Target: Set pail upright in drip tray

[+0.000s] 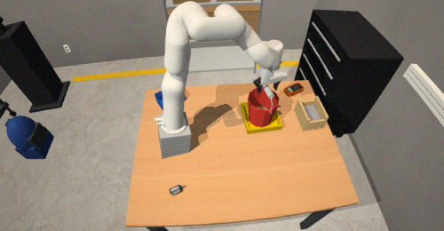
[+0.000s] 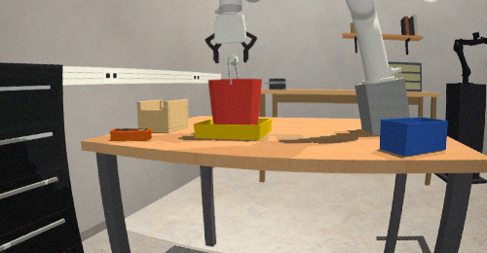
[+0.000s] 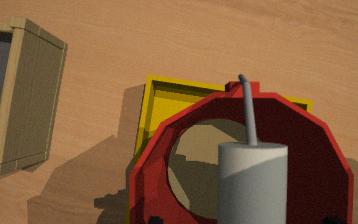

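Right now my hand is 10 mm past the wire handle and 30 mm above it. The rest, counted from my hand: yellow drip tray (10 mm behind, 230 mm below); then red pail (10 mm behind, 90 mm below); then tan box (280 mm ahead, 70 mm to the right, 190 mm below).
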